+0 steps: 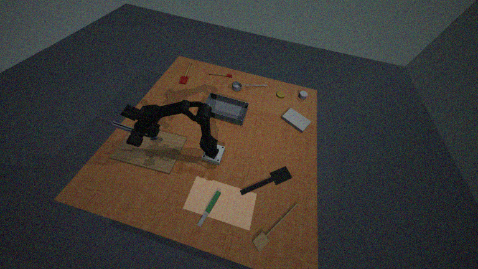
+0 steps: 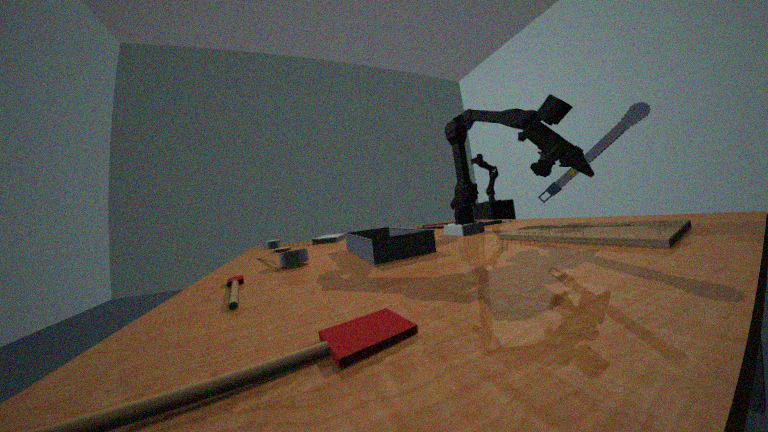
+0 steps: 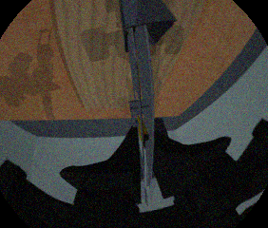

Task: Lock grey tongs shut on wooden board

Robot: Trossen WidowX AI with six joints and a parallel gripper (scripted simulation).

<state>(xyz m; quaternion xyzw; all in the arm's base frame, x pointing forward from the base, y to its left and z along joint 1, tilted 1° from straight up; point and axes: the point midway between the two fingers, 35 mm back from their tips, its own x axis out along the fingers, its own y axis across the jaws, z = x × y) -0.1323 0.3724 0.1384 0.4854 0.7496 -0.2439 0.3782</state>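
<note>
My gripper tip is now 14 cm above the wooden board, 4 cm to the left of it and 1 cm short of it. Also, from my gripper tip: red spatula 68 cm ahead, 17 cm to the left, 14 cm below; then roasting tin 49 cm ahead, 31 cm to the right, 12 cm below; then black spatula 77 cm to the right, 15 cm ahead, 14 cm below.
</note>
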